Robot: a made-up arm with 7 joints.
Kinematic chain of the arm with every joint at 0, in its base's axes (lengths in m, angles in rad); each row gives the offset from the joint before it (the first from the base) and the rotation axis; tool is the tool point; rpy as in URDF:
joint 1: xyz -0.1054 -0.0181 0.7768 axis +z
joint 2: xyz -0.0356 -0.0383 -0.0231 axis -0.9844 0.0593 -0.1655
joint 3: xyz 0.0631 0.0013 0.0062 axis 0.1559 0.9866 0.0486
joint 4: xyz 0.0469 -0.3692 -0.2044 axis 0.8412 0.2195 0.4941
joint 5: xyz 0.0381 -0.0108 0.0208 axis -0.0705 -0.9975 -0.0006
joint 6: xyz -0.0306 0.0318 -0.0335 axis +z
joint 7: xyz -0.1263 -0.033 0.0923 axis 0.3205 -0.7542 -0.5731
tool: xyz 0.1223 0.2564 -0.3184 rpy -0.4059 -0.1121 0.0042
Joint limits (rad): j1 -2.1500..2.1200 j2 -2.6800..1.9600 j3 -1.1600..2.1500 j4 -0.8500..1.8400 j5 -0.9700..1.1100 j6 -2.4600..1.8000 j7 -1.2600..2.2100
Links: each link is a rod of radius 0.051 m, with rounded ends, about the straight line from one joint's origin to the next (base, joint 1, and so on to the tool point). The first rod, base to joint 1, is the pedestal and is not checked.
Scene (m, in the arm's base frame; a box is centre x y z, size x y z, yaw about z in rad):
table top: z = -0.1
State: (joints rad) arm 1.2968 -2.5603 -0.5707 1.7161 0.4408 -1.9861 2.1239
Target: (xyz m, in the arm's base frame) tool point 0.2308 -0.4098 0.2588
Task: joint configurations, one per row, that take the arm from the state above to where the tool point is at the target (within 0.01 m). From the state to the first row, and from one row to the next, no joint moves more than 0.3 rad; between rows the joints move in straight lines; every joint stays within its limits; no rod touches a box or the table.
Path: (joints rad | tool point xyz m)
1: 1.1888 -2.3109 -0.6064 1.6046 0.3540 -2.0651 2.1382 | -0.5614 0.4367 0.3095
2: 1.0808 -2.0614 -0.6420 1.4930 0.2671 -2.1441 2.1526 | -0.3365 0.3826 0.1280
3: 0.9727 -1.8120 -0.6777 1.3815 0.1803 -2.2230 2.1670 | -0.1055 0.2425 0.0286
4: 0.8647 -1.5626 -0.7134 1.2699 0.0934 -2.3020 2.1813 | 0.0856 0.0373 0.0219
5: 0.7567 -1.3131 -0.7490 1.1584 0.0066 -2.3810 2.1956 | 0.2026 -0.1954 0.1043
6: 0.6487 -1.0637 -0.7847 1.0468 -0.0802 -2.4600 2.2100 | 0.2308 -0.4098 0.2588

